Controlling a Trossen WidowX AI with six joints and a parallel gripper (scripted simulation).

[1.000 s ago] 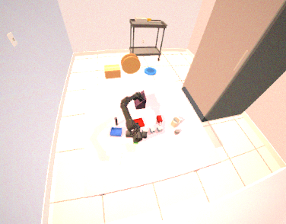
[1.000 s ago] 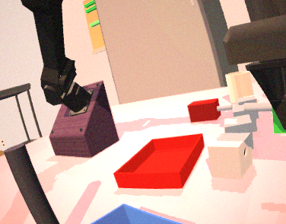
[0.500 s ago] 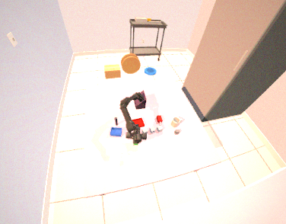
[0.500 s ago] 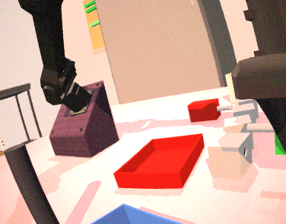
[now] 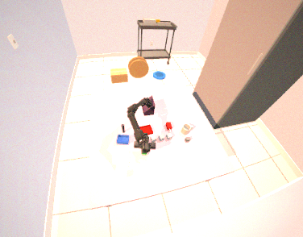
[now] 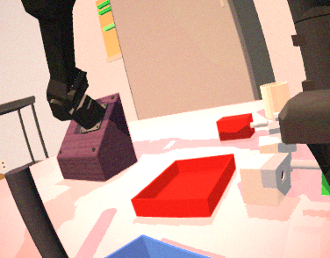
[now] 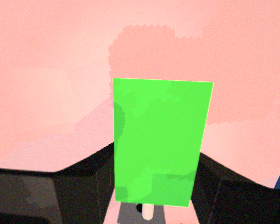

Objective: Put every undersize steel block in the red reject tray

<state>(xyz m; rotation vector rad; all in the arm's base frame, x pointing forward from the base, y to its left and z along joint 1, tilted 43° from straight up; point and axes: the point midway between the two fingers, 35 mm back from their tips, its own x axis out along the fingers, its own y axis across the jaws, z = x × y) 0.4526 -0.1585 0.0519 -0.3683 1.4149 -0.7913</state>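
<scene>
The red gauge is 18 cm behind my gripper tip and 30 cm to the left of it. Also, from my gripper tip: red reject tray 20 cm behind, 5 cm to the left, 2 cm below; then green GO gauge 1 cm behind, 2 cm above; then blue tray 14 cm behind, 18 cm to the right, 1 cm below.
</scene>
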